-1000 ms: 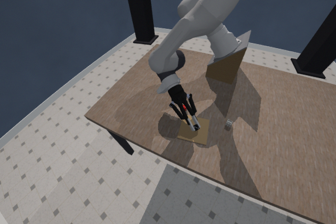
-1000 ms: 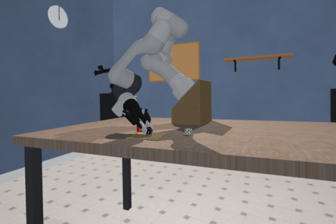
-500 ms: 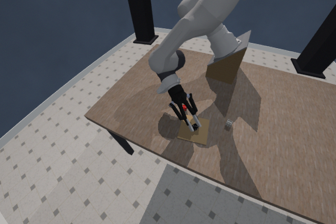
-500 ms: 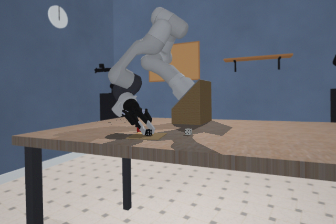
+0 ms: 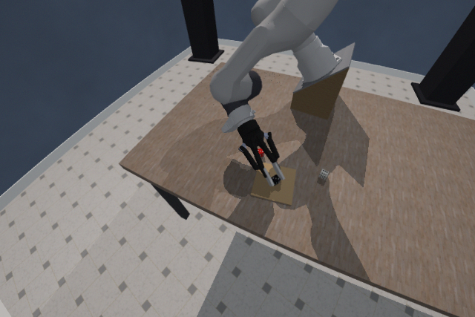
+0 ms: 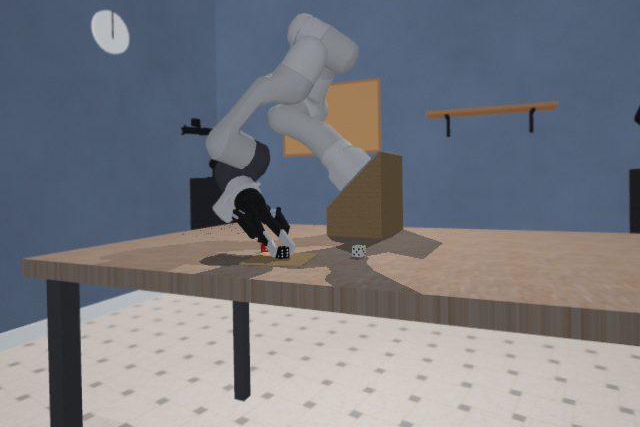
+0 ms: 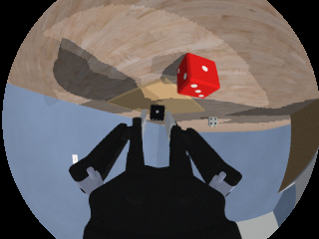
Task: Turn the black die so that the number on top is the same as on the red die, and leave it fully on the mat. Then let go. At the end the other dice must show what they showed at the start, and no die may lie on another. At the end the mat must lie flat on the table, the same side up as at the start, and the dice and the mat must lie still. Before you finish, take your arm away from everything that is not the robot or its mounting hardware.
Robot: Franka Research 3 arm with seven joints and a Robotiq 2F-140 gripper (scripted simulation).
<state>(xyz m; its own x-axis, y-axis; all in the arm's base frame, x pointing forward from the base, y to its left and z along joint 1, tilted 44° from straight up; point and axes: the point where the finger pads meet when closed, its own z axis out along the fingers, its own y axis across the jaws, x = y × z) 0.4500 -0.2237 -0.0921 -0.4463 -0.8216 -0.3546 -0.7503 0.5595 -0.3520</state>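
Right now the black die is 10 mm ahead of my hand, 10 mm to the left of it and 20 mm below it. Round my hand: white die 70 mm behind, 170 mm to the left, 20 mm below; then red die 90 mm behind, 70 mm to the right, 20 mm below; then tan mat 10 mm ahead, 10 mm to the left, 30 mm below.
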